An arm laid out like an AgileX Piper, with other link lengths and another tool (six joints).
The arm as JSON. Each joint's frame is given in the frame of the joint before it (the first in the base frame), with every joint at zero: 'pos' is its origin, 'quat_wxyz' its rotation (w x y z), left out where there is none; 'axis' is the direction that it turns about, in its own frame. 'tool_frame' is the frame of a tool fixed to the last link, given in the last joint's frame.
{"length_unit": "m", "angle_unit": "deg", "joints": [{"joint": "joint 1", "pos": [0.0, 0.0, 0.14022], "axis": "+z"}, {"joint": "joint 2", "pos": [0.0, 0.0, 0.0], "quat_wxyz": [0.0, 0.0, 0.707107, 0.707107], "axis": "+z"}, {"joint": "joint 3", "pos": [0.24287, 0.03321, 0.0], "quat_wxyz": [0.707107, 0.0, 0.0, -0.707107], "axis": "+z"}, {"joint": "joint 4", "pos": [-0.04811, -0.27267, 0.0], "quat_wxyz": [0.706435, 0.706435, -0.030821, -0.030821], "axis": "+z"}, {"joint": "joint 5", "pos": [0.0, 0.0, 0.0], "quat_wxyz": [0.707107, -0.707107, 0.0, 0.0], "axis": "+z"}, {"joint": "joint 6", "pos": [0.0, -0.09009, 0.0], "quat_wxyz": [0.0, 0.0, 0.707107, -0.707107], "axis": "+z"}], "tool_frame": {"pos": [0.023, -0.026, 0.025], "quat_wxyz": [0.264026, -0.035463, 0.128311, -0.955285]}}
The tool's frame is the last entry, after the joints.
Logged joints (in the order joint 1, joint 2, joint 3, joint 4, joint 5, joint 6), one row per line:
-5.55 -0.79 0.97 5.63 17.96 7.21
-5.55 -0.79 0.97 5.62 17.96 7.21
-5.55 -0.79 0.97 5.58 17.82 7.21
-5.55 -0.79 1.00 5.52 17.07 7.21
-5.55 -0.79 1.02 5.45 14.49 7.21
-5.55 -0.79 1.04 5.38 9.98 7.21
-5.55 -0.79 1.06 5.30 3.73 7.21
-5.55 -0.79 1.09 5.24 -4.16 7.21
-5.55 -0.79 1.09 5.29 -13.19 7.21
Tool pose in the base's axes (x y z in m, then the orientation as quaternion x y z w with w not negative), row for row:
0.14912 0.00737 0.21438 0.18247 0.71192 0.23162 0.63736
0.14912 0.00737 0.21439 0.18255 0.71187 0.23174 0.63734
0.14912 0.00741 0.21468 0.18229 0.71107 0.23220 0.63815
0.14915 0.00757 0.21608 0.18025 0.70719 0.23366 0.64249
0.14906 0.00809 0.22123 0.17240 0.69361 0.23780 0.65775
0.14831 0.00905 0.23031 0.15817 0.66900 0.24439 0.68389
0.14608 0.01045 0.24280 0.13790 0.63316 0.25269 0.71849
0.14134 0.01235 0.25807 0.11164 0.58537 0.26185 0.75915
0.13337 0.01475 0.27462 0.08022 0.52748 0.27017 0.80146
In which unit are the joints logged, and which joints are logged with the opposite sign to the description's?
The joints are logged in degrees. Opposite sign: joint 4.
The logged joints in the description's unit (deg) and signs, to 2 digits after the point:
-5.55 -0.79 0.97 -5.63 17.96 7.21
-5.55 -0.79 0.97 -5.62 17.96 7.21
-5.55 -0.79 0.97 -5.58 17.82 7.21
-5.55 -0.79 1.00 -5.52 17.07 7.21
-5.55 -0.79 1.02 -5.45 14.49 7.21
-5.55 -0.79 1.04 -5.38 9.98 7.21
-5.55 -0.79 1.06 -5.30 3.73 7.21
-5.55 -0.79 1.09 -5.24 -4.16 7.21
-5.55 -0.79 1.09 -5.29 -13.19 7.21

